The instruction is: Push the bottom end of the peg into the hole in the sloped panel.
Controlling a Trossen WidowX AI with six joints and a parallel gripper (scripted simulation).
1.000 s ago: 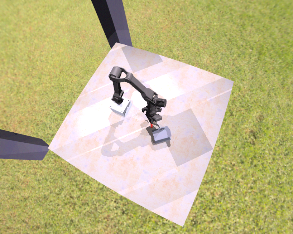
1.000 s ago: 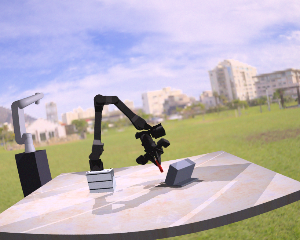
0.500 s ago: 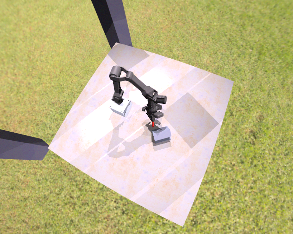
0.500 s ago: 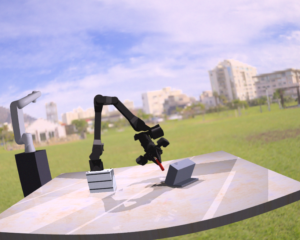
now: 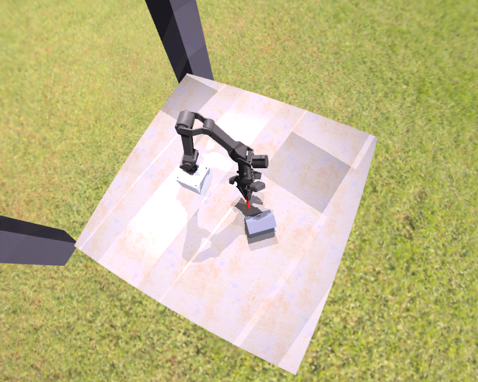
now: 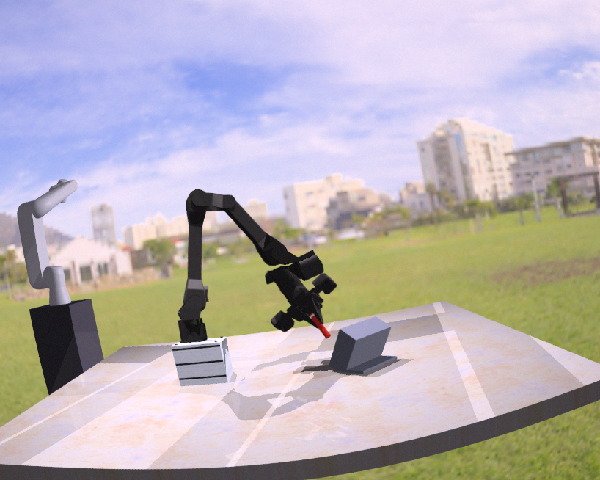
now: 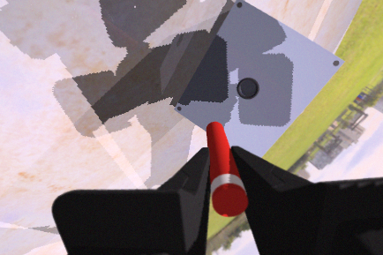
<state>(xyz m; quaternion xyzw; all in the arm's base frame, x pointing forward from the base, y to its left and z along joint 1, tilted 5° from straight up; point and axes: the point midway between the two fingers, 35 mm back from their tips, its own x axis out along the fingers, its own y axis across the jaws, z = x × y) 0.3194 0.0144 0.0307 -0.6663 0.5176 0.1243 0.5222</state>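
Now: gripper tip 90 mm short of the sloped grey panel, 50 mm to the left of it and 60 mm above it. From my gripper tip the other things lie so: round red peg 10 mm behind, 10 mm to the left, 10 mm above.
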